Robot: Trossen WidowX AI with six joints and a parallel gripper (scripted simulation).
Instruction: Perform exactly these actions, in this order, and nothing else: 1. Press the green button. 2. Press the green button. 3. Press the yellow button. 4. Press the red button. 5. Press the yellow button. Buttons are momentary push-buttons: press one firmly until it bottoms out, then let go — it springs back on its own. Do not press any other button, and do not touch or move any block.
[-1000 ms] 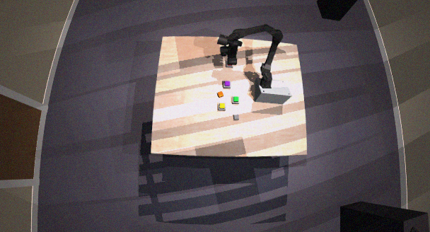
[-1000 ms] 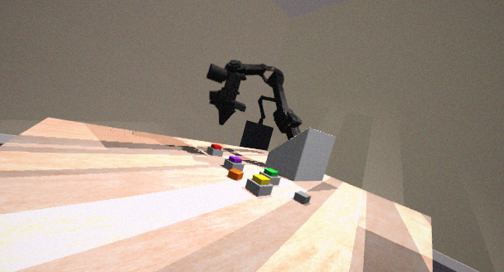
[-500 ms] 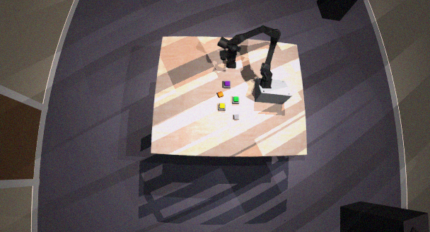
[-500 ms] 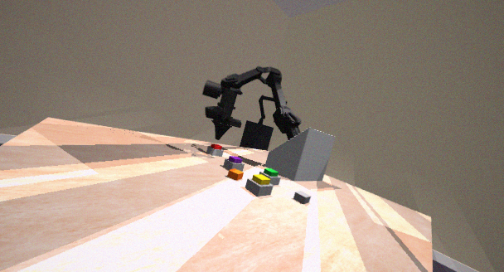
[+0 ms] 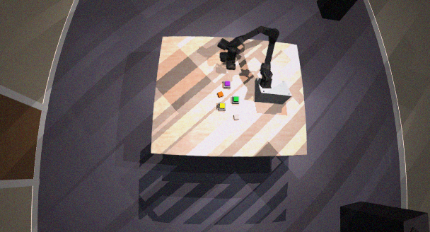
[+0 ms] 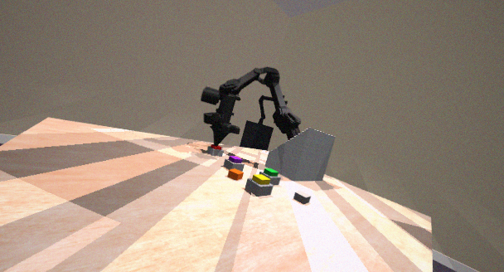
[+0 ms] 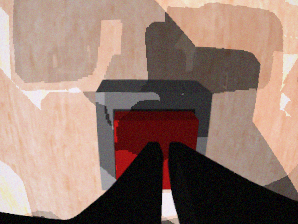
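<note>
Right now the red button is 1 cm below my gripper tip. Round my gripper tip: orange block (8 cm ahead, 23 cm to the left, 3 cm below); then purple button (3 cm ahead, 16 cm to the left); then green button (3 cm behind, 28 cm to the left).
</note>
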